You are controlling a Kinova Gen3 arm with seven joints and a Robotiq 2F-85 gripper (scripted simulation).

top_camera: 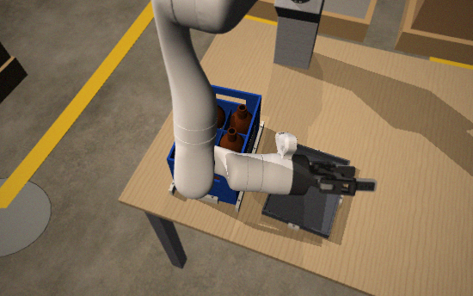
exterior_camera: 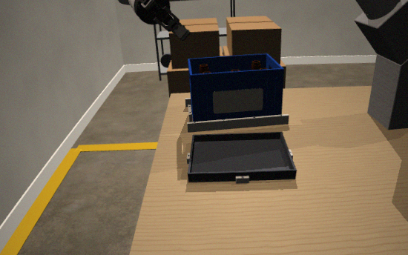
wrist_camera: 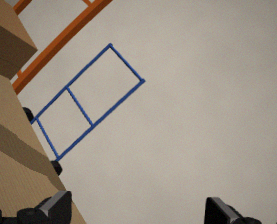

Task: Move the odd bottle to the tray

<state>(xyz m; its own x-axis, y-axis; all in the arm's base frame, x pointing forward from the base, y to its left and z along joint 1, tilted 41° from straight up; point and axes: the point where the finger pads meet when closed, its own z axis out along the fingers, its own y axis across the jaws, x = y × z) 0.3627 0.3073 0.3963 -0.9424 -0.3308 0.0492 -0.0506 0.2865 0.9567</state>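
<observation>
My gripper is now 70 mm past the blue crate, 390 mm to the left of it and 280 mm above it. Also, from my hand: dark grey tray (120 mm behind, 110 mm to the right, 360 mm below).
</observation>
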